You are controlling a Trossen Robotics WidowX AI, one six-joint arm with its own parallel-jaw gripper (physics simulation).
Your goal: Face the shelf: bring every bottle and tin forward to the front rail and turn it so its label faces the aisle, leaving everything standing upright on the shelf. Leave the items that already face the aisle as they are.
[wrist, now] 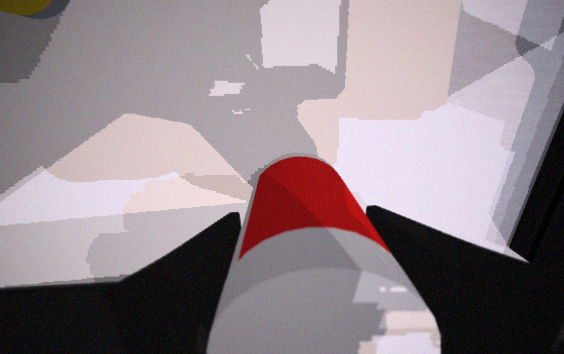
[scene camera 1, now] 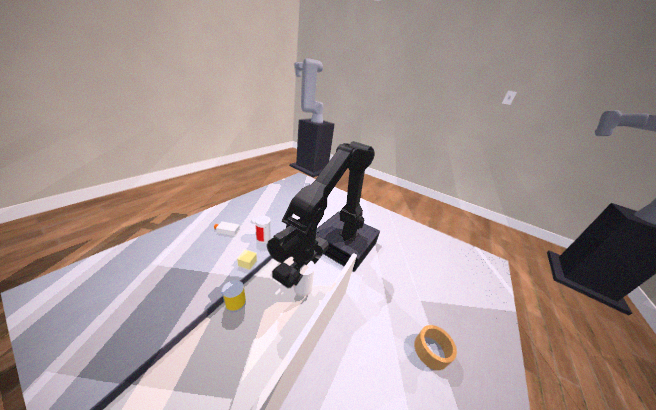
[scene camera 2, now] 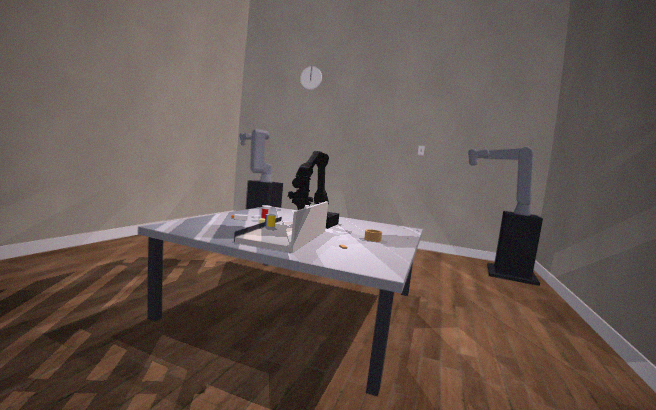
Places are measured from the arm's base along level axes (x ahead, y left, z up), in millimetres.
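Pixels of known places: gripper, between the fingertips: [wrist: 302, 217] [scene camera 1: 301, 277]; arm's base, origin of its link: [scene camera 1: 348, 233].
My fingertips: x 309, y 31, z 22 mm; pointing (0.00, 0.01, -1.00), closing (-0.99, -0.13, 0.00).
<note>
For each thing: its top centre in the pictures, then the offset to it from my fingertips. "*": a spot on its surface instead. Level surfaces: height alone.
- grey tin with a red label, centre of its top: [scene camera 1: 305, 266] 1 mm back, 8 mm left, 57 mm up
- shelf board, height of its surface: 70 mm down
- dark front rail, a spot on its surface: [scene camera 1: 184, 329] [scene camera 2: 254, 225] * 288 mm ahead, 115 mm right, 46 mm down
- yellow-labelled tin, centre of its top: [scene camera 1: 232, 288] [scene camera 2: 270, 214] 159 mm ahead, 106 mm right, 0 mm up
- red-labelled tin, centre of its top: [scene camera 1: 262, 219] [scene camera 2: 266, 206] 85 mm back, 306 mm right, 3 mm up
- yellow block, centre of its top: [scene camera 1: 247, 255] 38 mm ahead, 234 mm right, 58 mm down
- white bottle with an orange cap, centre of its top: [scene camera 1: 225, 225] 2 mm ahead, 450 mm right, 68 mm down
- tan tape ring, centre of its top: [scene camera 1: 438, 342] [scene camera 2: 373, 231] 140 mm back, 391 mm left, 46 mm down
My gripper [scene camera 1: 297, 277] [scene camera 2: 300, 202] [wrist: 302, 217] is shut on a grey tin with a red label [scene camera 1: 306, 281] [wrist: 312, 242]. It holds the tin upright, low over the shelf board [scene camera 1: 257, 366], between the dark front rail [scene camera 1: 184, 329] [scene camera 2: 252, 229] and the white back panel [scene camera 1: 318, 325] [scene camera 2: 310, 223]. I cannot tell whether the tin touches the board. In the wrist view the red label faces up and away from the camera. A yellow-labelled tin [scene camera 1: 234, 295] [scene camera 2: 270, 220] stands upright just inside the rail. Another red-labelled tin [scene camera 1: 262, 228] [scene camera 2: 264, 211] stands beyond the rail's far end.
A yellow block [scene camera 1: 247, 259] lies outside the rail. A white bottle with an orange cap [scene camera 1: 227, 228] lies on its side farther back. A tan tape ring [scene camera 1: 435, 346] [scene camera 2: 373, 235] lies on the table right of the back panel. My arm's base [scene camera 1: 351, 240] stands behind the shelf.
</note>
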